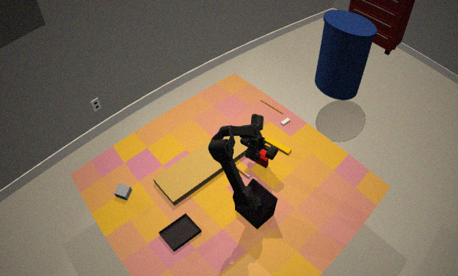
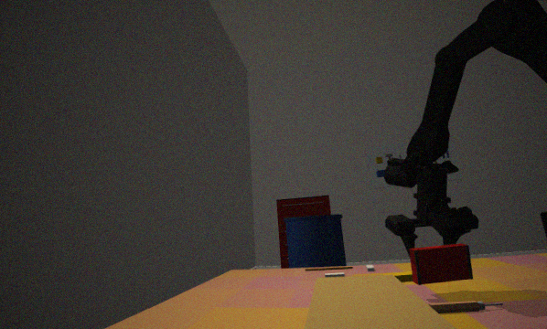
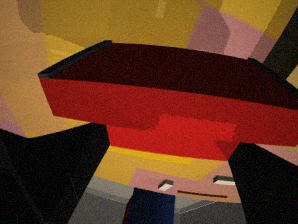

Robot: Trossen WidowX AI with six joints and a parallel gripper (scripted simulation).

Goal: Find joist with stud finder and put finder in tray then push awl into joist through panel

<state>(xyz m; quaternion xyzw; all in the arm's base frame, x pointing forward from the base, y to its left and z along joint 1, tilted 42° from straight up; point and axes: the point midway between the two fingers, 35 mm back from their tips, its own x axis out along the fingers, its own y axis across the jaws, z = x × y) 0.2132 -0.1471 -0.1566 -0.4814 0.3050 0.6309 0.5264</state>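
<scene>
Now: gripper tip 1 cm to the right of the red stud finder, 1 cm short of it and 1 cm above it. From my gripper tip the other things lie so: thin stick (33 cm to the right, 26 cm ahead, 7 cm below); then awl (12 cm to the left, 7 cm below, 3 cm behind); then yellow bar (14 cm to the right, 7 cm below, 2 cm ahead).
</scene>
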